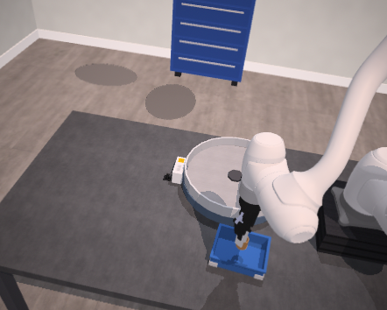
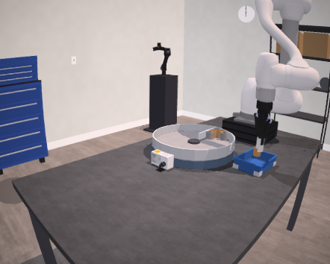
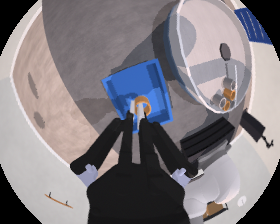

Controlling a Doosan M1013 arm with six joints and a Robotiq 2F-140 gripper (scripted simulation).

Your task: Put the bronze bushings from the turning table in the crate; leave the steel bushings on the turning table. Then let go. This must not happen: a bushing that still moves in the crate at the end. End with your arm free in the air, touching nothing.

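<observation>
My hand is 10 mm past the blue crate, 10 mm to the left of it and 90 mm above it. Also, from my hand: round turning table: 20 mm ahead, 350 mm to the right, 60 mm below.
</observation>
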